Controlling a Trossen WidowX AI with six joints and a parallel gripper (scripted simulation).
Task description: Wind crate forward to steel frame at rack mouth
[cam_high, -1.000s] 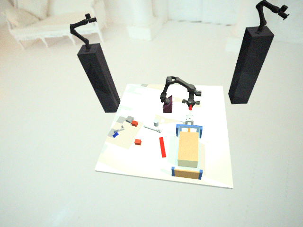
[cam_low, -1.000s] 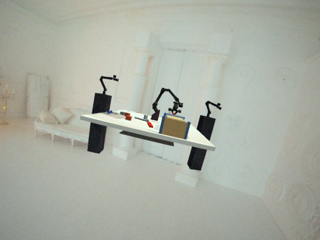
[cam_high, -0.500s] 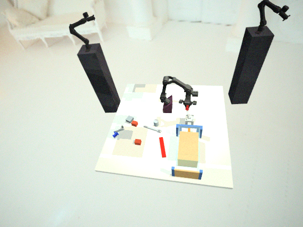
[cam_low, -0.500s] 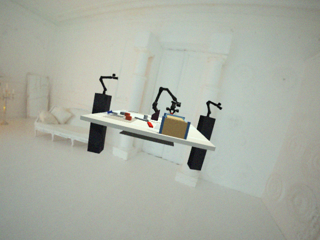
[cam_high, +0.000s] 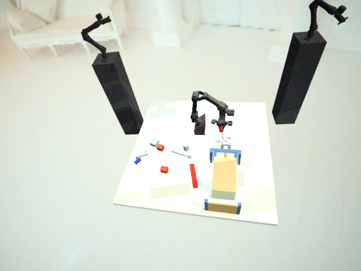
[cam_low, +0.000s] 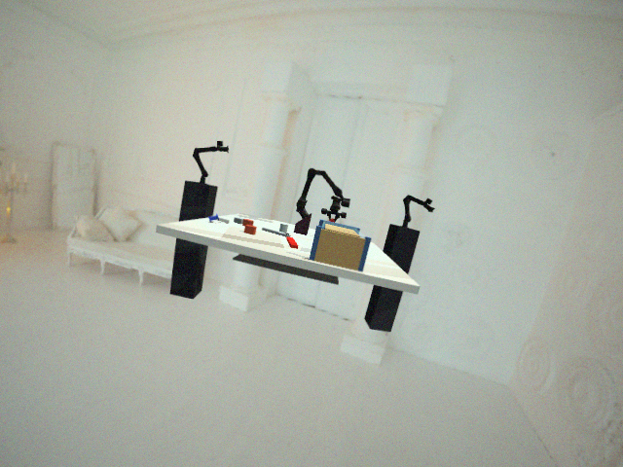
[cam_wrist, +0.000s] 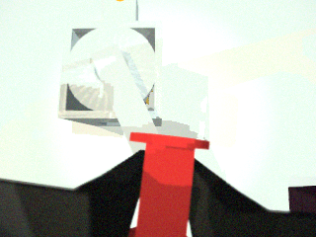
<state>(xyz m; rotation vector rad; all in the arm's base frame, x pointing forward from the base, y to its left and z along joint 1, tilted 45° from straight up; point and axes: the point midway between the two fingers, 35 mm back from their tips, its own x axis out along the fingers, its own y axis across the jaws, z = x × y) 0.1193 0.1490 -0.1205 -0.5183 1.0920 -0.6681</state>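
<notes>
Now: gripper tip 24 cm short of the blue steel frame, 2 cm to the right of it and 3 cm above it. From my gripper tip the other things lie so: red grip (1 cm behind); hand winch (6 cm ahead, 3 cm to the left, 10 cm below); red-knobbed winch handle (2 cm ahead, 2 cm to the left, 3 cm below).
</notes>
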